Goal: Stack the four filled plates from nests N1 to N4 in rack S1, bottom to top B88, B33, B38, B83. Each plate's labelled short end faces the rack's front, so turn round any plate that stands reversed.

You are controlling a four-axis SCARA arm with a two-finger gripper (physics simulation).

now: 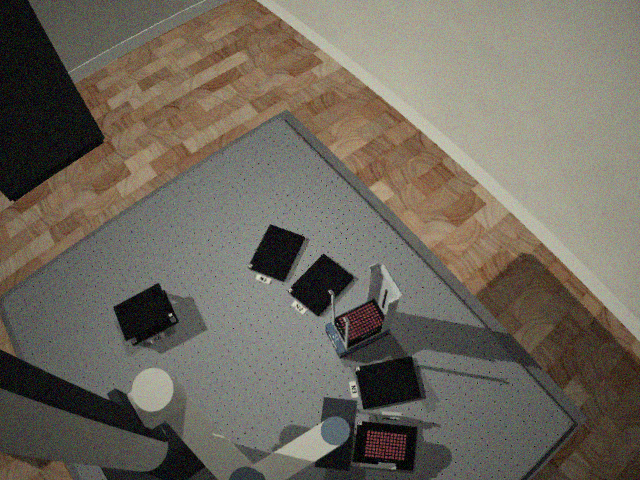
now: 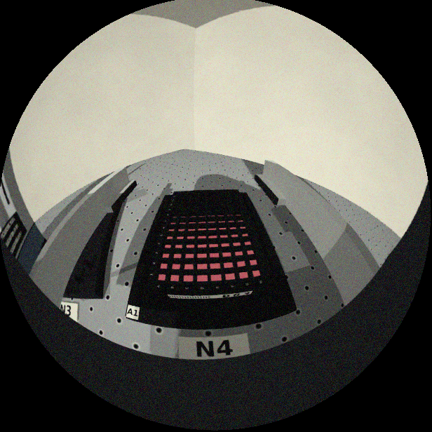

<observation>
gripper: image 1; image 2
same spot on gripper: [image 1: 386, 415] = [image 2: 108, 196]
</observation>
